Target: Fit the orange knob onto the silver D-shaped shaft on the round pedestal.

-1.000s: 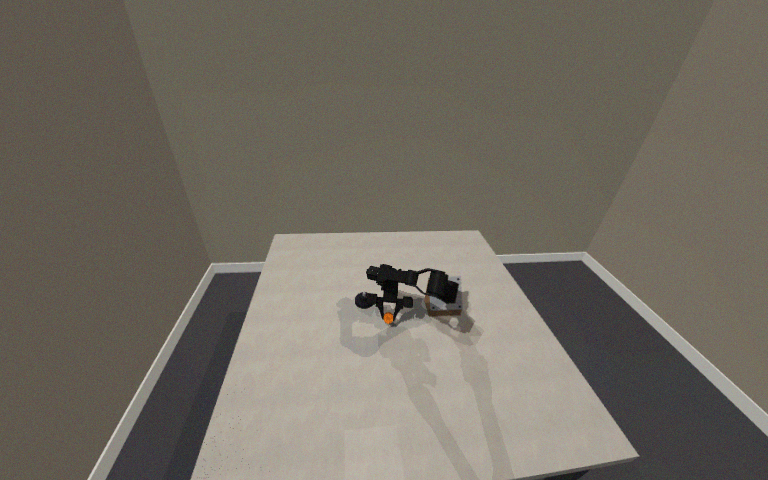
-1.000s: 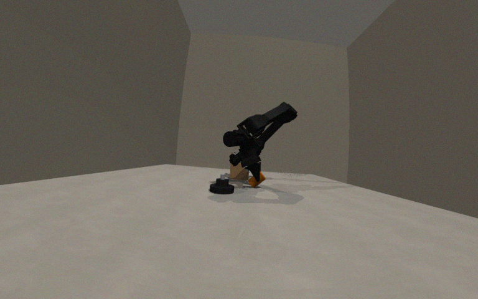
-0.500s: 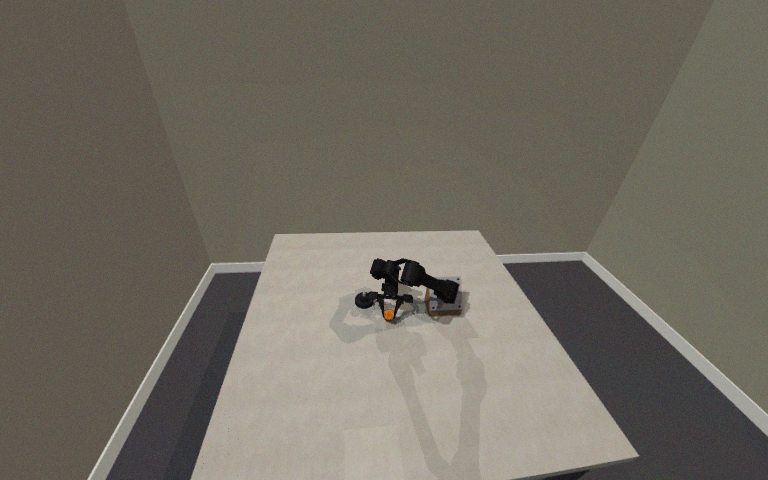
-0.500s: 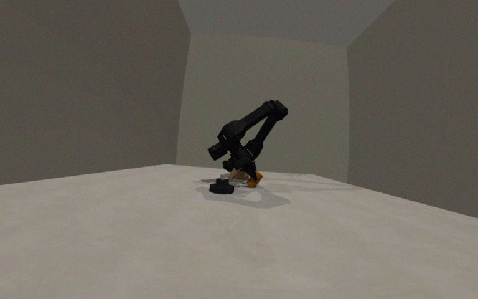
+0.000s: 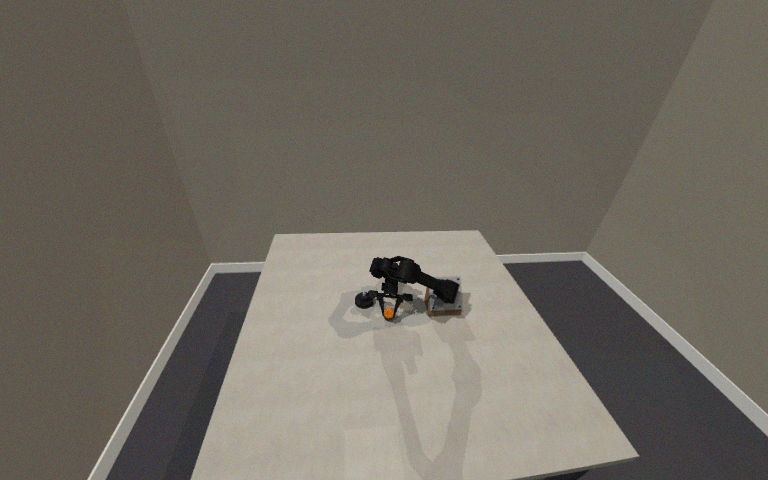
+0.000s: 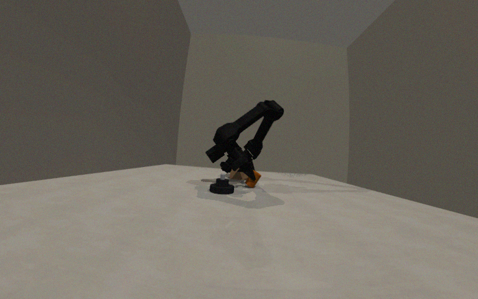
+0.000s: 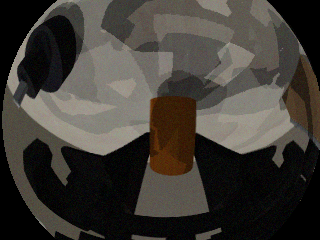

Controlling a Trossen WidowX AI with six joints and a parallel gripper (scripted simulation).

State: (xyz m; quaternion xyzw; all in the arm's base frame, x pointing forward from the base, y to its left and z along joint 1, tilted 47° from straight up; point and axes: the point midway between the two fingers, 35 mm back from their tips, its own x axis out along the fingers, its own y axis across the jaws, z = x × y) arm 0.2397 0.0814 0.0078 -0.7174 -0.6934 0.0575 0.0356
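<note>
Right now my gripper tip is 10 mm below the orange knob. Round my gripper tip: black round pedestal: 120 mm to the right, 100 mm ahead.
</note>
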